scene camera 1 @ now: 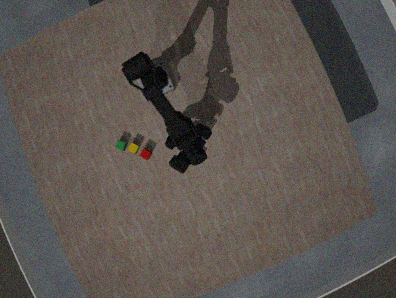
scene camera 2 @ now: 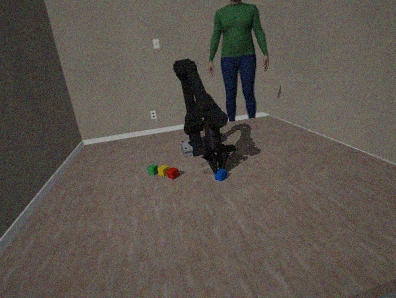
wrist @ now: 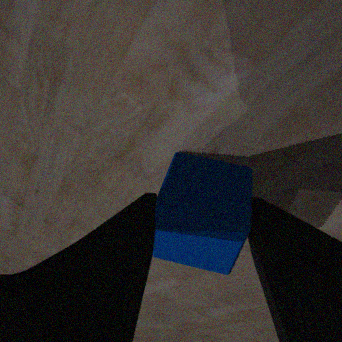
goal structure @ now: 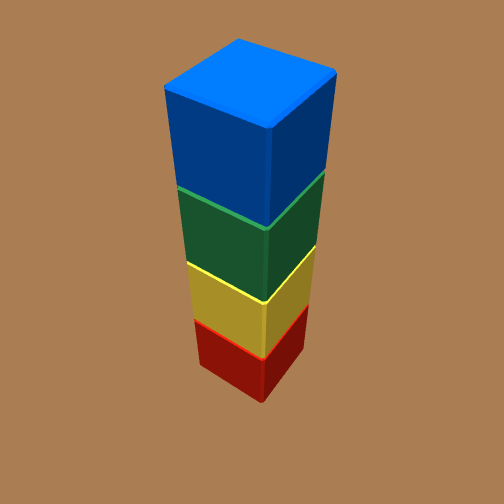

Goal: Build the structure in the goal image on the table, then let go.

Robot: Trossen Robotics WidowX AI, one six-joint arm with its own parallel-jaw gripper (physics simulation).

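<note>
A blue cube is held between the fingers of my gripper, which is shut on it. The arm hides the cube in scene camera 1. How high the cube is above the table is hard to tell; it looks low. A green cube, a yellow cube and a red cube lie in a row with the yellow one in the middle. The gripper is to the right of the red cube, apart from it.
The wooden table top lies under the cubes and the arm. The arm reaches over it from its grey base. A person in a green top stands at the back wall. Dark arm shadows fall across the wood.
</note>
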